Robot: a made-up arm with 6 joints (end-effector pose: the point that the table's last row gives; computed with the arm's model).
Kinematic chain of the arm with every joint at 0, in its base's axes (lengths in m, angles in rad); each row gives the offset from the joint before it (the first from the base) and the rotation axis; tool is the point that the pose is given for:
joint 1: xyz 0 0 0.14 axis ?
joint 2: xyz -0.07 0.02 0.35 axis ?
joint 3: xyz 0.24 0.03 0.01 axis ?
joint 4: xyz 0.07 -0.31 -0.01 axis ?
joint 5: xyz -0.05 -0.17 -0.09 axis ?
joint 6: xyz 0 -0.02 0.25 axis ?
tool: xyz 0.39 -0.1 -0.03
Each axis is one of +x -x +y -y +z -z.
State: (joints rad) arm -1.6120 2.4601 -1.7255 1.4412 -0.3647 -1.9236
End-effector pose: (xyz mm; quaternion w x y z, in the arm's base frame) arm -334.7 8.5 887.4 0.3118 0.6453 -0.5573 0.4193
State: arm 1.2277 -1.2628 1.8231 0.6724 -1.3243 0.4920
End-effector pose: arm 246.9 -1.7 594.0 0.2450 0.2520 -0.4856 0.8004
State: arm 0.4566 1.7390 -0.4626 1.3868 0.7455 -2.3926
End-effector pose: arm 491.7 -250.4 960.7 0.3915 -0.8696 -0.2359 -0.1868
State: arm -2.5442 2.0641 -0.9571 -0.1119 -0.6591 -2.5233
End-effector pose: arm 65.3 184.1 992.3 0.6430 0.2937 -0.6517 -0.2750
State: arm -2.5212 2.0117 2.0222 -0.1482 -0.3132 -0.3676
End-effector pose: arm 68.2 530.0 306.7 0.0874 0.9156 0.1016 -0.3792
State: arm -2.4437 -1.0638 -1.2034 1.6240 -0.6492 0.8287
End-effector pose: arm -125.3 510.9 8.0 0.0501 -0.7110 0.0105 0.7013
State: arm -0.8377 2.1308 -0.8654 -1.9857 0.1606 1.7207
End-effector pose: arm -73.3 213.6 1107.4 0.4667 0.5990 -0.4371 0.4821
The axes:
joint 1: +z
joint 2: -y
joint 3: -y
joint 4: +x
joint 5: -z
joint 6: -x

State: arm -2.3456 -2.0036 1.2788 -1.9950 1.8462 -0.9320
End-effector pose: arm -11.2 -32.2 695.6 0.3238 -0.6360 0.0756 -0.6964
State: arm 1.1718 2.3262 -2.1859 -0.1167 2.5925 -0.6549
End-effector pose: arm 274.2 -774.7 707.5 0.6852 0.3219 -0.2420 -0.6069
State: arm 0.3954 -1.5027 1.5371 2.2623 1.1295 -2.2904
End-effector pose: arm 213.3 61.0 -196.7 0.4342 -0.6391 -0.1300 0.6214
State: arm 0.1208 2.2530 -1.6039 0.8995 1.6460 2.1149
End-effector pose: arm 39.3 -813.5 440.5 0.7712 -0.3836 0.4932 -0.1216
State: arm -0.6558 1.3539 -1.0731 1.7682 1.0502 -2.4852
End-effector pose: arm 124.8 -459.7 329.1 0.5679 -0.7157 0.3599 0.1891
